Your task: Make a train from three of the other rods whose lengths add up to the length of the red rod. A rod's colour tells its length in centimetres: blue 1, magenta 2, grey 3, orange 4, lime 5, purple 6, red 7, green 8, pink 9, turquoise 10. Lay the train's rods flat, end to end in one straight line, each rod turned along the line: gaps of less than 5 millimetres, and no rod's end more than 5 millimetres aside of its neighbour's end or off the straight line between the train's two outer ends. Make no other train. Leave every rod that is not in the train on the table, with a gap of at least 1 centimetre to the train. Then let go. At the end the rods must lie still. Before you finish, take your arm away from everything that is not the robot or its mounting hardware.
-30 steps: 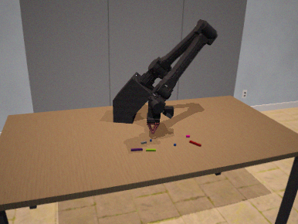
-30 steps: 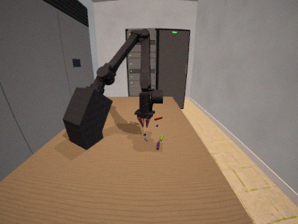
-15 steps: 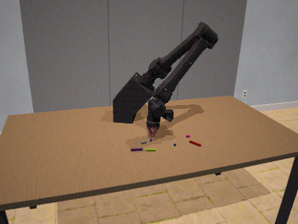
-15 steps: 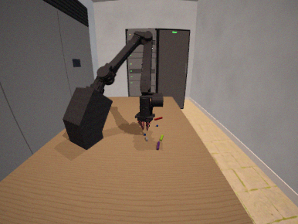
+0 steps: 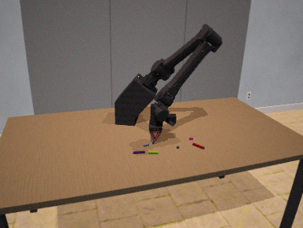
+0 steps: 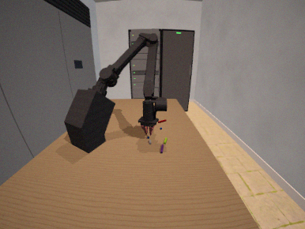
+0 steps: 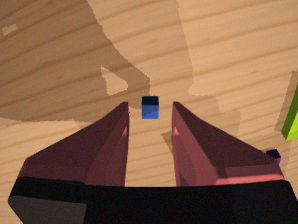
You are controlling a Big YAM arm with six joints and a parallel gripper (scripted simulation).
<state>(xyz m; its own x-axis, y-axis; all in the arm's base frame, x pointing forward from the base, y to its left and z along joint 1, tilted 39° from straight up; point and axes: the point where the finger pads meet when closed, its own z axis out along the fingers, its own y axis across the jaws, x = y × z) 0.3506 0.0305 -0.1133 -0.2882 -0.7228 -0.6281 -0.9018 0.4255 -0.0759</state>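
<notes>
The grey rod is 50 mm to the right of my hand, 20 mm below it and 10 mm ahead of it. From my hand the other things lie so: magenta rod: 220 mm to the left, 20 mm below, 10 mm ahead; then purple rod: 110 mm to the right, 70 mm ahead, 20 mm below; then lime rod: 100 mm ahead, 40 mm to the right, 20 mm below.
</notes>
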